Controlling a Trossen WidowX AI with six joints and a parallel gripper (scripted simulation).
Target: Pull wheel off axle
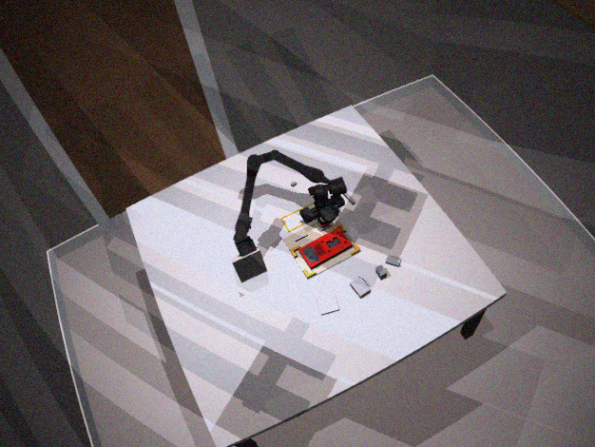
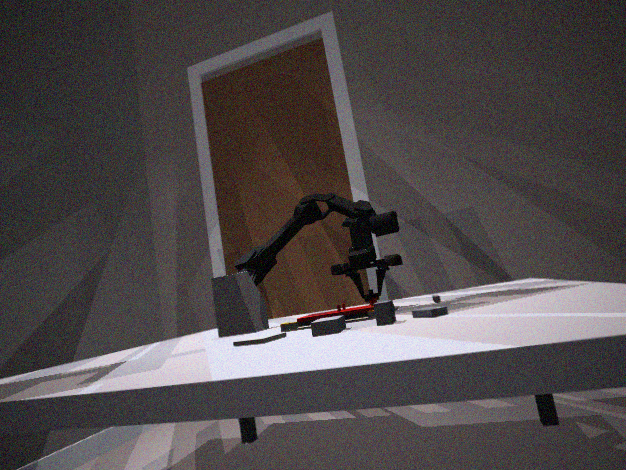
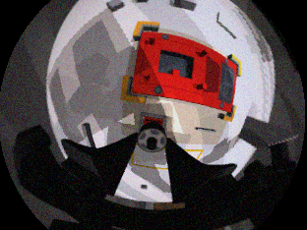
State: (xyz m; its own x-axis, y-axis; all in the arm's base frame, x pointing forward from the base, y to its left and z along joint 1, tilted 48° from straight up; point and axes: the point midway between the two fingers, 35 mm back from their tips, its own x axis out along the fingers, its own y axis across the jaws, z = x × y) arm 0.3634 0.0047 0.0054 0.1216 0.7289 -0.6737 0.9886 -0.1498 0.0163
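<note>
Now: gripper tip right at the dark wheel. Round my gripper tip: white card (33 cm to the right, 20 cm behind, 4 cm below); grey bar (17 cm ahead, 6 cm to the left, 3 cm below); upright axle (1 cm below).
</note>
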